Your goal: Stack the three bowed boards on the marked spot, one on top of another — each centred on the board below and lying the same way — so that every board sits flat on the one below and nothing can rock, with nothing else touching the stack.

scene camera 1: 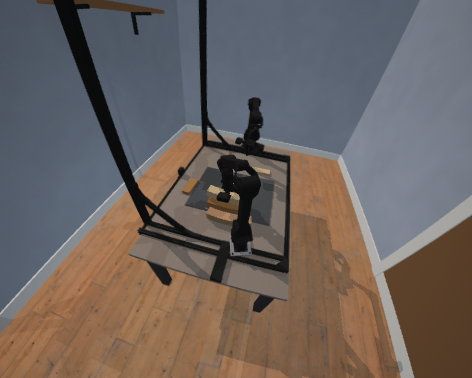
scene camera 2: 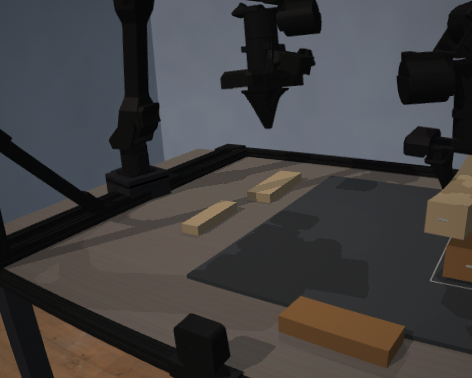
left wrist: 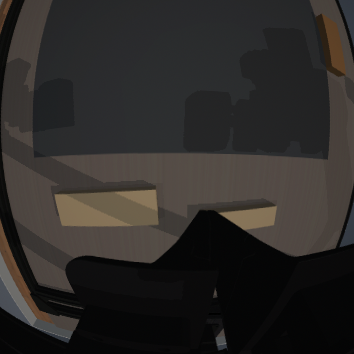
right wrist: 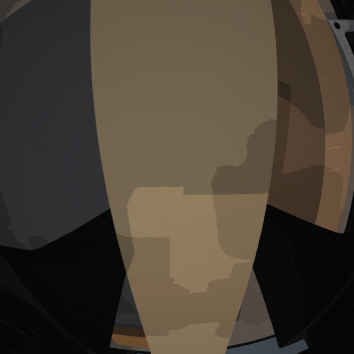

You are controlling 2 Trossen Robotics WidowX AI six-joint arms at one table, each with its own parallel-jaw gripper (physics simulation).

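Places are measured from the left arm's base along level axes (x ahead, y left, z up), in metres.
Pixels of known places: left gripper, fingertip midpoint: (scene camera 1: 246, 155) (scene camera 2: 268, 128) (left wrist: 205, 217); right gripper, fingertip midpoint: (scene camera 1: 229, 199) (right wrist: 185, 203); left arm's base at its link origin: (scene camera 2: 136, 171); right arm's base at its link origin: (scene camera 1: 240, 245).
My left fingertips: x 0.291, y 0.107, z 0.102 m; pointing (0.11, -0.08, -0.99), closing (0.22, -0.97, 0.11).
Note:
Ahead of a thing's pixels: the offset from my left fingertips to its top centre. Level surfaces: height alone.
My right gripper (scene camera 1: 223, 196) (right wrist: 185, 203) is shut on a pale bowed board @[dx +0.346, dy +0.048, dz -0.030 m] (scene camera 1: 215, 190) (right wrist: 182, 123), gripped across its width over the dark mat @[dz -0.148 m] (scene camera 1: 200, 198) (scene camera 2: 366, 210) (left wrist: 140, 70) (right wrist: 46, 123). This board fills the right wrist view. Close beside it lie a darker brown board (scene camera 1: 220, 205) (right wrist: 298, 147) and a tan board @[dx +0.435, dy +0.101, dz -0.083 m] (scene camera 1: 219, 215) (right wrist: 333, 158), side by side at the mat's near edge. The marked spot is hidden. My left gripper (scene camera 2: 265, 121) (scene camera 1: 240, 142) (left wrist: 205, 217) is shut and empty. It hangs high over the table's far side.
Two small pale blocks @[dx -0.051, dy -0.104, dz -0.137 m] (scene camera 2: 209, 217) @[dx -0.076, dy +0.093, dz -0.136 m] (scene camera 2: 273, 186) (left wrist: 105, 208) (left wrist: 251, 217) lie on the table @[dz -0.154 m] (scene camera 1: 172, 211) below the left gripper. A brown block @[dx +0.323, dy -0.236, dz -0.132 m] (scene camera 1: 190, 186) (scene camera 2: 343, 330) (left wrist: 331, 43) lies at the mat's left edge. A black frame (scene camera 1: 287, 210) rims the table.

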